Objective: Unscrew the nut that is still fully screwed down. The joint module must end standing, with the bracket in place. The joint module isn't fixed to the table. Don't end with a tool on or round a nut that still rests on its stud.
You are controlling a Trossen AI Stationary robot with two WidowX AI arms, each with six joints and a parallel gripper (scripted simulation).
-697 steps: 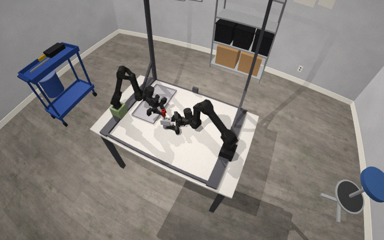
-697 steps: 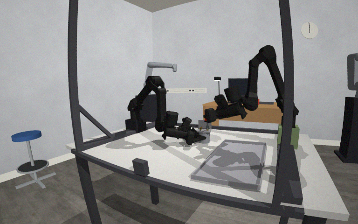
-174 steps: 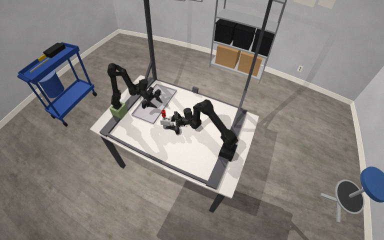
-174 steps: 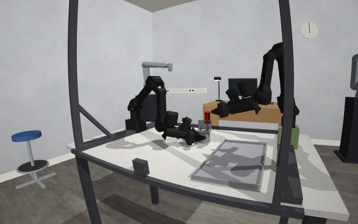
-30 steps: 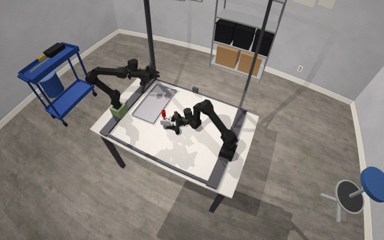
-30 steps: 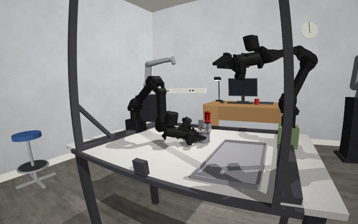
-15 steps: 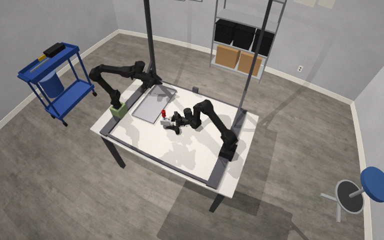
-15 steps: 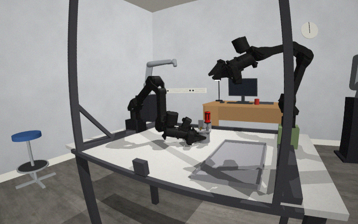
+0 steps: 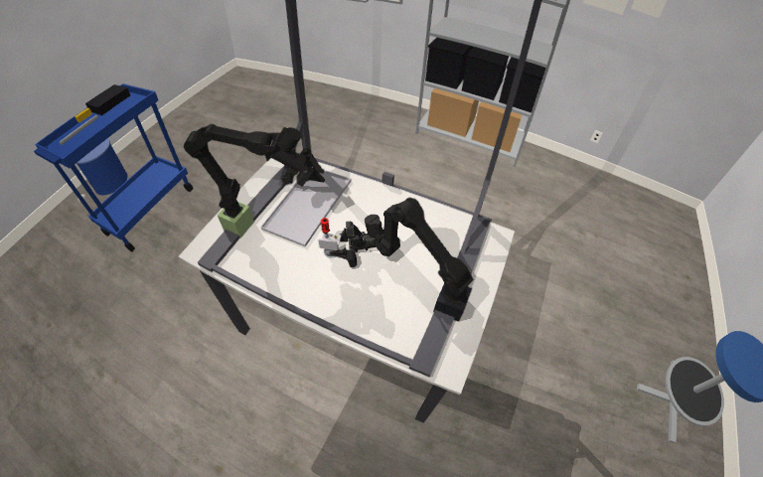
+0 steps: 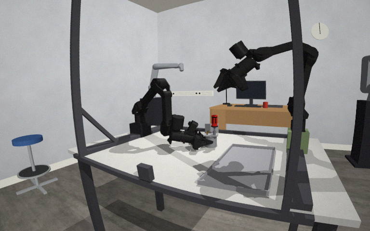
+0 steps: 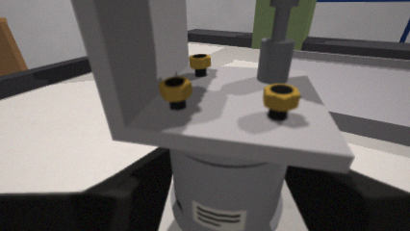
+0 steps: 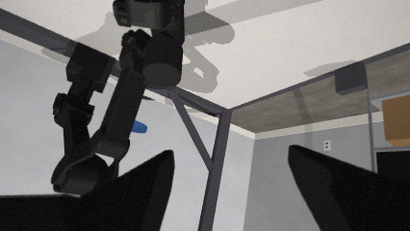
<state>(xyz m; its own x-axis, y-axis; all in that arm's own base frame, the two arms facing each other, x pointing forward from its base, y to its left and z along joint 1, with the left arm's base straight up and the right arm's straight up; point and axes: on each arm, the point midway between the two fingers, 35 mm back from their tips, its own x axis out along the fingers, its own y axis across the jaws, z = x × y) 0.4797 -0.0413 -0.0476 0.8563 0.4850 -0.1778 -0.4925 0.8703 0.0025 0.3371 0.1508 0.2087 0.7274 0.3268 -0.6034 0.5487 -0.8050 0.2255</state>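
Note:
The red-handled nut driver is 8 cm ahead of my right hand, 6 cm to the left of it and 19 cm below it. Round my right hand: l-shaped bracket 9 cm ahead, 9 cm to the left, 23 cm below; then grey joint module 9 cm ahead, 9 cm to the left, 27 cm below; then shallow grey tray 9 cm behind, 13 cm to the right, 30 cm below.
My left hand is 10 mm short of the grey joint module and 30 mm to the left of it. From my left hand the other things lie so: l-shaped bracket 10 mm ahead, 30 mm to the right, 40 mm above; red-handled nut driver 50 mm to the right, 80 mm above; shallow grey tray 170 mm behind, 240 mm to the right, 30 mm below.

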